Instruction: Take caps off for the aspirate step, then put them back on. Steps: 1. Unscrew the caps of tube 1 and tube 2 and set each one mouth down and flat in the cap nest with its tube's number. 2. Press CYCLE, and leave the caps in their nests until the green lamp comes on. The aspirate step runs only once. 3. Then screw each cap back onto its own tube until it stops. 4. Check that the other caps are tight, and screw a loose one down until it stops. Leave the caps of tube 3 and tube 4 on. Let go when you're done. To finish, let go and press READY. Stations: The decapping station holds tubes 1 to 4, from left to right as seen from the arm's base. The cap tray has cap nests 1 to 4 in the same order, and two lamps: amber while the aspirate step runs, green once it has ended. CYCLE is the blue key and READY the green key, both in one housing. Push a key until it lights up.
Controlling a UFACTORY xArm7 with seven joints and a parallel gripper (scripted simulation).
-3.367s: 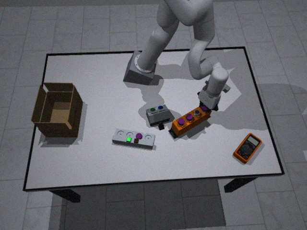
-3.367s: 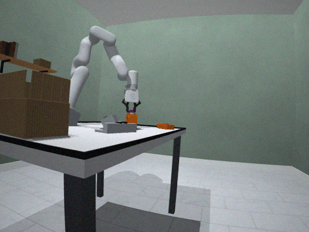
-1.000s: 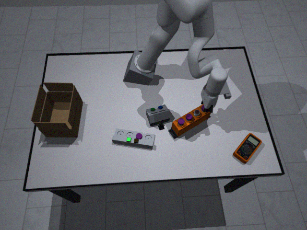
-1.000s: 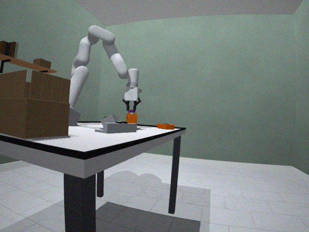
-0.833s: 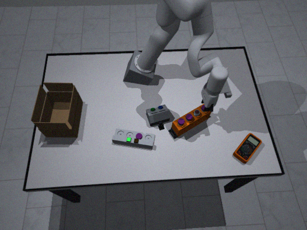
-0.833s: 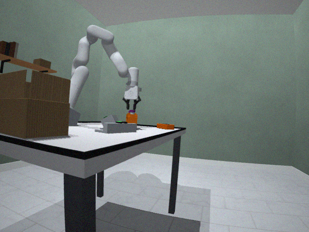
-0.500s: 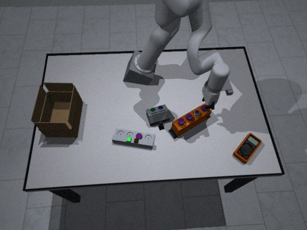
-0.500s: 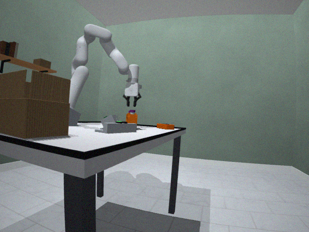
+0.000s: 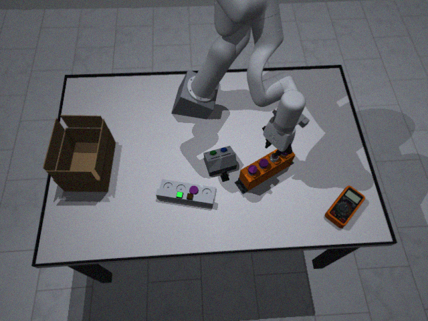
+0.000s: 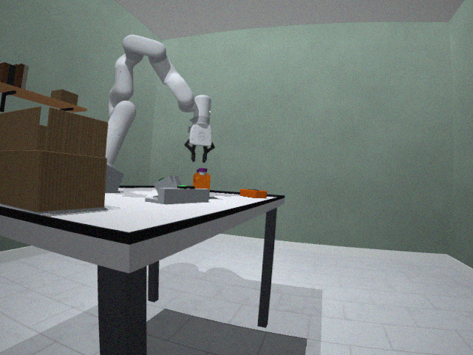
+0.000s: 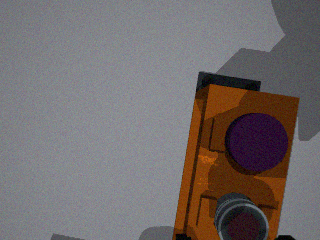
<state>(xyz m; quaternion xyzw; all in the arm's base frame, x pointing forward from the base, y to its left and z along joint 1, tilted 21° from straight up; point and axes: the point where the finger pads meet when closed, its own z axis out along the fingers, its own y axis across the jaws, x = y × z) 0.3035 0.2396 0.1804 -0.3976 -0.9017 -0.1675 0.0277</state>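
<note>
My gripper is now 290 mm to the left of the purple cap, 160 mm above it and 120 mm short of it. Round my hand: tube 1: 60 mm to the left, 60 mm below, 20 mm behind; then blue key: 180 mm to the right, 110 mm below, 40 mm behind; then grey key housing: 200 mm to the right, 120 mm below, 20 mm behind.
</note>
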